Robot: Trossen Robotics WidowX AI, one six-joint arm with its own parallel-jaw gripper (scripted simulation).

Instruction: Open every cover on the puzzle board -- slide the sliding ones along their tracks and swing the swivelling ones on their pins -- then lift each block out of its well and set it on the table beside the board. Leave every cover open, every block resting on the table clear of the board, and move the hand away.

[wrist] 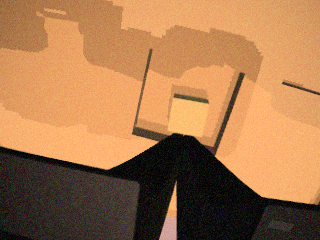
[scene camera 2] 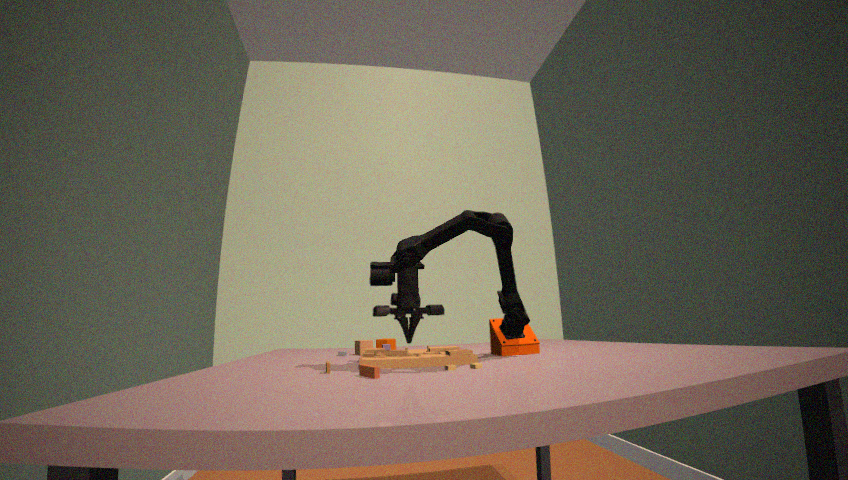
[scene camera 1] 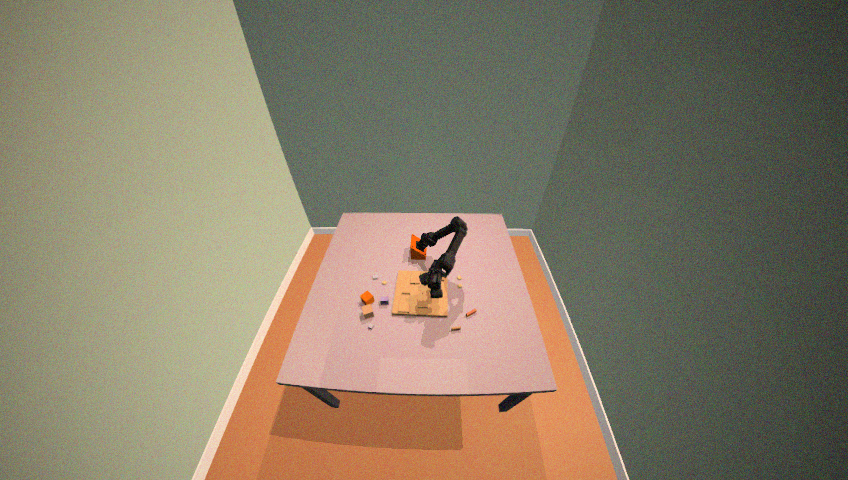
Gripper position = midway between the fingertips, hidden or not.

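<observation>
Here is my gripper (scene camera 2: pixel 409 343), which is shut and holds nothing, and the wrist view shows my gripper too (wrist: pixel 181 144). I also see a pale yellow block (wrist: pixel 188 113).
</observation>
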